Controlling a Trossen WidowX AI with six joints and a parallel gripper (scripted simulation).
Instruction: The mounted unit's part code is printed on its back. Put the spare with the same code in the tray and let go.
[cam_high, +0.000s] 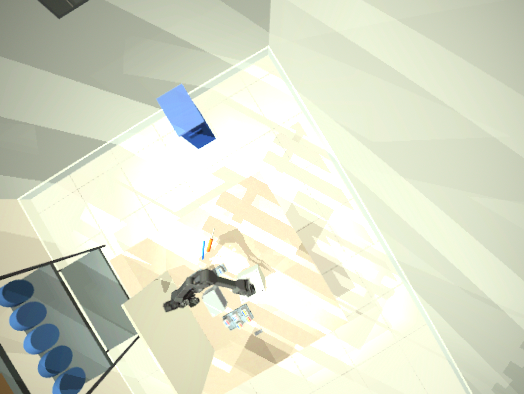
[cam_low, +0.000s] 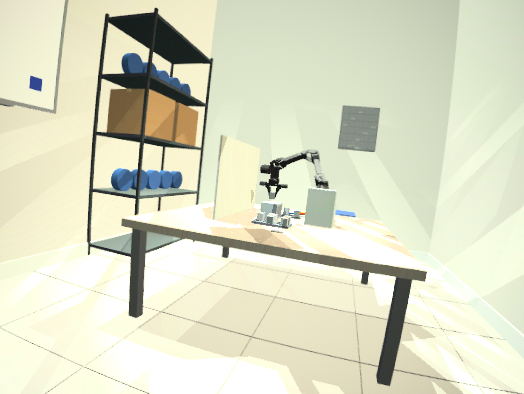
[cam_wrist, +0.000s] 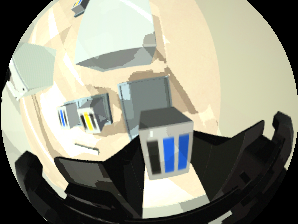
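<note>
The light blue tray is 10 mm behind my gripper tip and 110 mm below it. From my gripper tip the other things lie so: upright wooden panel (170 mm ahead, 180 mm to the left, 110 mm above); blue pen (130 mm behind, 180 mm to the right, 110 mm below).
</note>
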